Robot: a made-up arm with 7 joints.
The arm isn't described. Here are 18 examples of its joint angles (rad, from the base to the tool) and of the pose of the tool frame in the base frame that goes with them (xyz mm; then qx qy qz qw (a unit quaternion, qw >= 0)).
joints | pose
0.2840 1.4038 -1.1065 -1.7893 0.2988 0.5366 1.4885 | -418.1 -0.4 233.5 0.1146 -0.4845 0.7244 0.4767
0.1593 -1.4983 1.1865 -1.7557 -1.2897 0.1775 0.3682 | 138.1 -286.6 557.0 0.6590 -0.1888 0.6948 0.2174
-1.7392 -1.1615 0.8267 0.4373 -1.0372 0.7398 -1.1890 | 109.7 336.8 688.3 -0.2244 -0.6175 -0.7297 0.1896
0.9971 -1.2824 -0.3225 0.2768 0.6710 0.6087 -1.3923 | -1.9 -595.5 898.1 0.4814 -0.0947 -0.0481 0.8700
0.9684 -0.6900 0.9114 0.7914 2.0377 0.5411 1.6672 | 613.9 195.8 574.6 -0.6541 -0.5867 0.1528 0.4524
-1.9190 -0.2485 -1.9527 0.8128 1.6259 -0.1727 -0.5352 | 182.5 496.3 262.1 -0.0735 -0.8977 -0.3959 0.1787
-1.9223 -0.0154 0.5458 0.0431 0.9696 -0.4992 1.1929 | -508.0 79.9 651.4 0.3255 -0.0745 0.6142 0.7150
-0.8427 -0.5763 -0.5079 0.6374 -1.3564 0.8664 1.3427 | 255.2 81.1 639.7 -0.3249 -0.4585 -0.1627 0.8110
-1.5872 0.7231 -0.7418 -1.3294 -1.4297 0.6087 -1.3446 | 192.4 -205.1 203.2 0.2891 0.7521 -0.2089 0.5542
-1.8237 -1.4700 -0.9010 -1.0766 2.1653 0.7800 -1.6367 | 437.7 111.9 1096.9 -0.3416 0.1586 -0.8575 0.3505
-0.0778 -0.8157 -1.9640 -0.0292 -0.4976 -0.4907 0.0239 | 14.2 337.0 303.0 -0.3355 -0.7303 -0.3641 0.4708
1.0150 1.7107 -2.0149 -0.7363 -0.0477 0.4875 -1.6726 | -260.2 -71.5 782.1 0.1120 -0.2211 -0.9332 0.2601
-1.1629 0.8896 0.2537 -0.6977 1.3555 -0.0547 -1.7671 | -369.7 -532.1 -9.4 0.6328 -0.6314 -0.1511 0.4219
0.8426 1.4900 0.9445 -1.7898 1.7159 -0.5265 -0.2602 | 468.8 -399.4 9.0 -0.1012 0.7613 -0.6345 0.0873
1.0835 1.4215 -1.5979 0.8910 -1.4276 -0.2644 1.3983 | 433.9 -114.9 332.1 0.5331 0.5396 -0.3567 0.5453
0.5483 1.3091 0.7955 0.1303 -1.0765 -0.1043 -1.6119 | -242.5 -414.4 82.6 0.6232 0.1766 -0.7047 0.2896
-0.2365 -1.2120 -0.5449 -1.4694 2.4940 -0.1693 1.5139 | -43.2 376.8 836.5 -0.1866 -0.9674 -0.0485 0.1642
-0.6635 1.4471 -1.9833 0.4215 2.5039 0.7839 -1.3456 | -83.8 451.7 238.0 -0.8796 0.0614 0.0624 0.4676
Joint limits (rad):
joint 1: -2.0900..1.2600
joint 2: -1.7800..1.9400
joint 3: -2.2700..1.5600
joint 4: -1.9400..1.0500
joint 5: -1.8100..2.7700
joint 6: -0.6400..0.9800
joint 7: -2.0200..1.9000
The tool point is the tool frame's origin. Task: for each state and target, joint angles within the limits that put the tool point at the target. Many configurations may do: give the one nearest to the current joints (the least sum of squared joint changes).
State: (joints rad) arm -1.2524 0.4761 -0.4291 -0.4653 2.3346 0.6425 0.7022
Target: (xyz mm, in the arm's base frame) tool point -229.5 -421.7 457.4
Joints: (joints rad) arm -0.9787 0.4830 -0.2475 -0.3757 2.4526 0.6196 0.6544
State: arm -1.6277 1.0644 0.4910 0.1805 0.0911 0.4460 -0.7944
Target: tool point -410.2 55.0 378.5
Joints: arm -1.2015 0.4526 0.6153 0.6001 -0.3160 0.8250 -0.4498
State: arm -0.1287 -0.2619 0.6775 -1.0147 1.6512 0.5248 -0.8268
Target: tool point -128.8 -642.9 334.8
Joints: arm -0.6219 0.1917 0.2861 -0.8054 1.2713 0.8598 -0.8041
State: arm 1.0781 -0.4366 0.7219 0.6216 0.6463 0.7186 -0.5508
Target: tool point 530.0 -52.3 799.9
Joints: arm 1.1430 -0.6181 1.1274 0.5660 0.5596 0.9800 -0.1910
